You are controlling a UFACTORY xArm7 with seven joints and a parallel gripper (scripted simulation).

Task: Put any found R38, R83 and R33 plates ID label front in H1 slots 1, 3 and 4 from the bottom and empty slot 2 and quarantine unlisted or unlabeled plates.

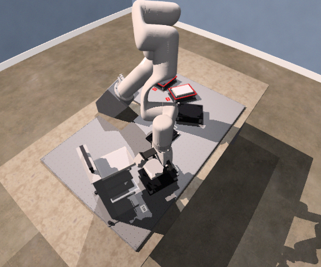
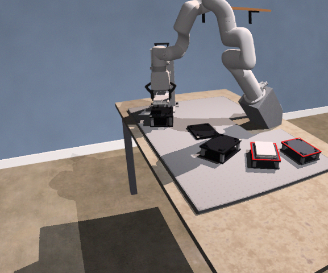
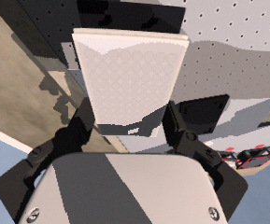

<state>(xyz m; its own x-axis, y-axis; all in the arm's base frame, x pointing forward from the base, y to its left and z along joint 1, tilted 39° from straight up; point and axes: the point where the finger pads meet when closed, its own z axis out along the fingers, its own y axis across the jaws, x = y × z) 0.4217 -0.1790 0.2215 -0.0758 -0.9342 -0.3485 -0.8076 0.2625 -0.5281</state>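
The RG deck label lies 140 mm below my hand, 90 mm to the left of it and 10 mm ahead of it. The rest, counted from my hand: plate hotel H1: 280 mm to the right, 50 mm above, 30 mm behind; pale plate: 200 mm to the right, 40 mm below, 20 mm behind; H1 deck label: 160 mm to the right, 140 mm below, 80 mm ahead.
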